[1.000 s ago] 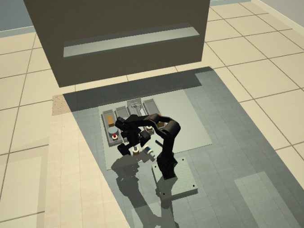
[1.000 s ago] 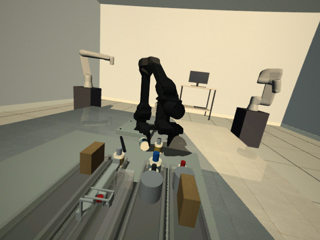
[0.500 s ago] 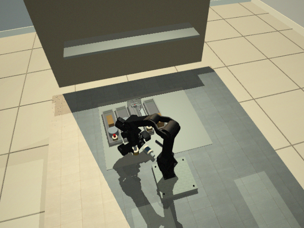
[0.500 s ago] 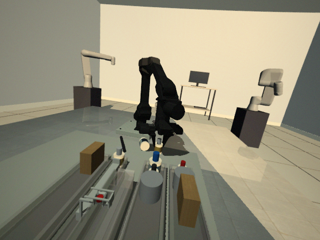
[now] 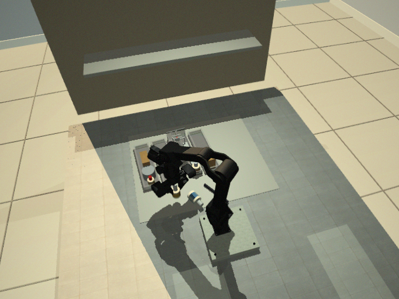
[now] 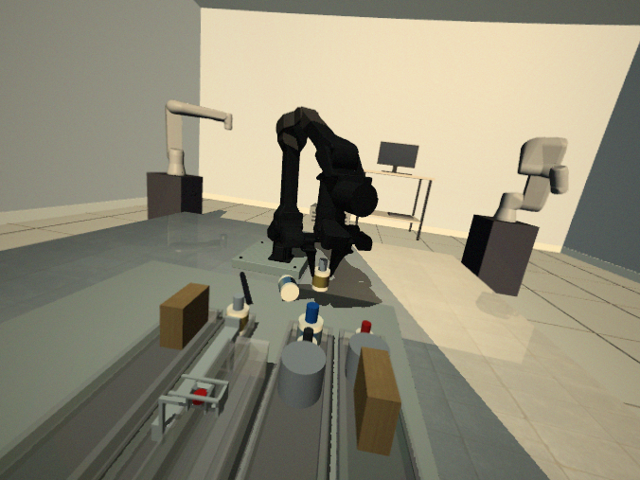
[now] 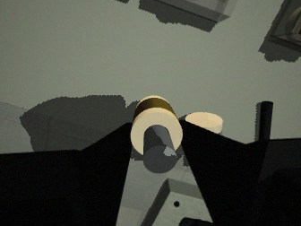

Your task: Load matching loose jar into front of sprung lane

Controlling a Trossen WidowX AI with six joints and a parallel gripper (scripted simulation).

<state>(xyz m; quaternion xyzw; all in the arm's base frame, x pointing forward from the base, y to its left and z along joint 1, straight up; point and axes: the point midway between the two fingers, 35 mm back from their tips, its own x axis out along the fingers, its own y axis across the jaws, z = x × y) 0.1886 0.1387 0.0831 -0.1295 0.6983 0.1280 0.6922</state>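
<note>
Right now the black stick is 180 mm to the right of my gripper tip, 70 mm below it and 20 mm behind it. Round my gripper tip: red puck (310 mm ahead, 80 mm to the right).
</note>
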